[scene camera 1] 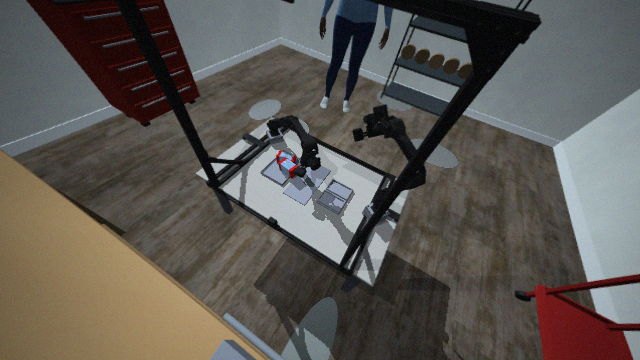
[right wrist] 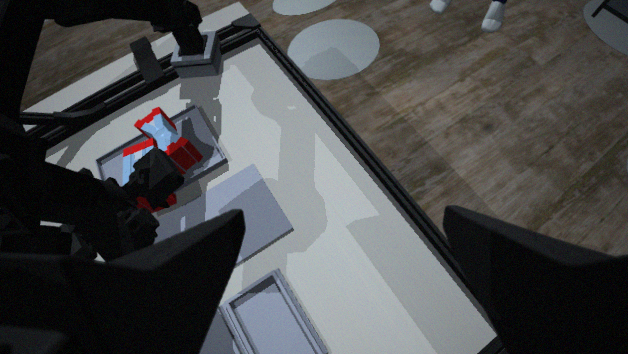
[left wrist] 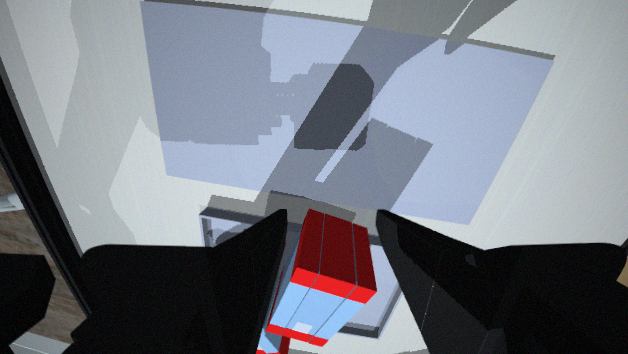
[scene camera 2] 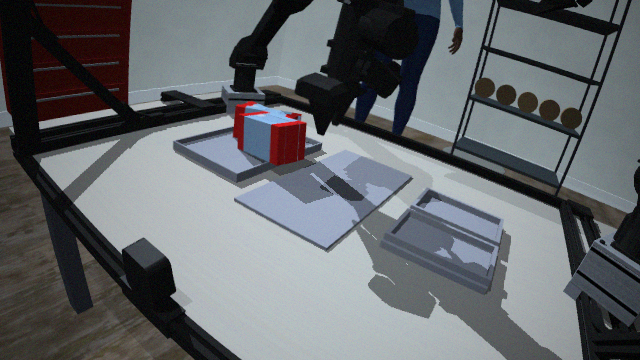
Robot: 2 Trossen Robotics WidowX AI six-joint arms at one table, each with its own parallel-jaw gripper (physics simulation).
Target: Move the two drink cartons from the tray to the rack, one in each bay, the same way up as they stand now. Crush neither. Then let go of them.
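Where they show: left gripper, between the fingertips: (scene camera 1: pixel 303 170) (right wrist: pixel 154 216) (left wrist: pixel 331 216) (scene camera 2: pixel 327 129); right gripper, between the fingertips: (right wrist: pixel 343 218) (scene camera 2: pixel 520 6); left arm's base, origin of its link: (scene camera 1: pixel 274 132) (right wrist: pixel 193 45) (scene camera 2: pixel 243 89); right arm's base, origin of its link: (scene camera 2: pixel 636 254).
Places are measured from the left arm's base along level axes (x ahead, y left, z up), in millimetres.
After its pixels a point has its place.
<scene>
Two red and light-blue cartons are at the tray (scene camera 2: pixel 205 161) @(x 369, y -149, z -47 mm). The front carton (scene camera 1: pixel 287 165) @(x 352, y -38, z 24 mm) (scene camera 2: pixel 256 141) @(x 360, y -58, z -14 mm) (left wrist: pixel 315 305) @(x 358, y -22, z 27 mm) shows a long side, its red end over the tray's right edge; whether it is tilted is unclear. The back carton (left wrist: pixel 270 342) @(x 260, y -39, z 18 mm) (right wrist: pixel 160 130) @(x 260, y -10, z 18 mm) is beside it, partly hidden. My left gripper (scene camera 2: pixel 330 126) @(x 441, y 34, z 39 mm) (left wrist: pixel 331 216) @(x 441, y 34, z 39 mm) is part open and holds nothing; in the left wrist view its fingers flank the front carton's end, with gaps on both sides. My right gripper (scene camera 1: pixel 366 122) (right wrist: pixel 343 218) @(x 528, y 320, z 325 mm) is wide open, high above the table's back edge. The rack (scene camera 2: pixel 435 265) @(x 699, y 82, z -46 mm) (right wrist: pixel 306 320) @(x 598, y 274, z -46 mm) has two empty bays.
A flat grey plate (scene camera 2: pixel 300 222) (left wrist: pixel 480 100) lies between the tray and the rack. The black table frame (scene camera 2: pixel 370 132) @(x 182, y 312, z -49 mm) runs along the edges. A dark block (scene camera 2: pixel 150 270) @(x 685, y -247, z -4 mm) is fixed on the front rail. A person (scene camera 1: pixel 350 50) stands behind the table.
</scene>
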